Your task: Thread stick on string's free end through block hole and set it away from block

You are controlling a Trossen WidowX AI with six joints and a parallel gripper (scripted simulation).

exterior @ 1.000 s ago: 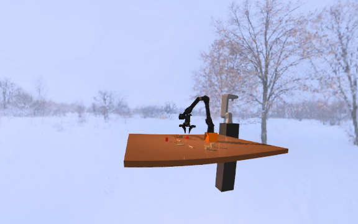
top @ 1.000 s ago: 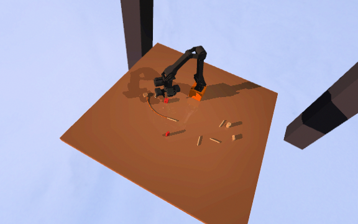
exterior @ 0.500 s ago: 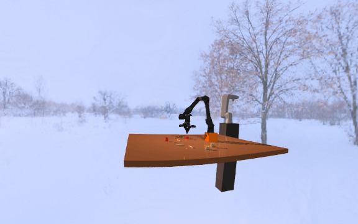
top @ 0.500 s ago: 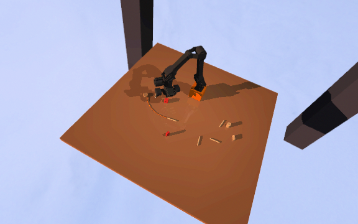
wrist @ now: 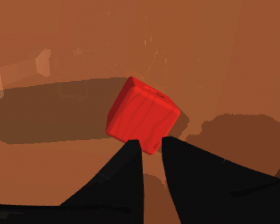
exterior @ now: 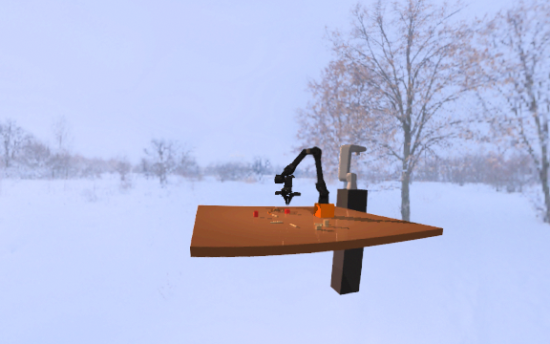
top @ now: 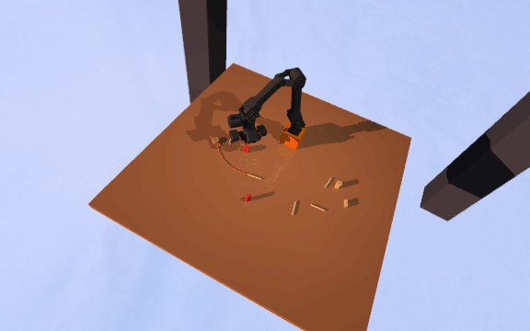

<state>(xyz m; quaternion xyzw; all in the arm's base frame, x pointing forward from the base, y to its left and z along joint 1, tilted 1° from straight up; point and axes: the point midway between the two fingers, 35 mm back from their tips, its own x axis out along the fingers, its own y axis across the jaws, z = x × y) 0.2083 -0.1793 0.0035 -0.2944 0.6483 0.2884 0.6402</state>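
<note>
Right now my gripper tip is 40 mm above the red block. From my gripper tip the other things lie so: thin wooden stick: 130 mm ahead, 110 mm to the left, 60 mm below; then red object: 260 mm ahead, 170 mm to the left, 40 mm below; then round wooden button: 40 mm ahead, 170 mm to the right, 50 mm below.
</note>
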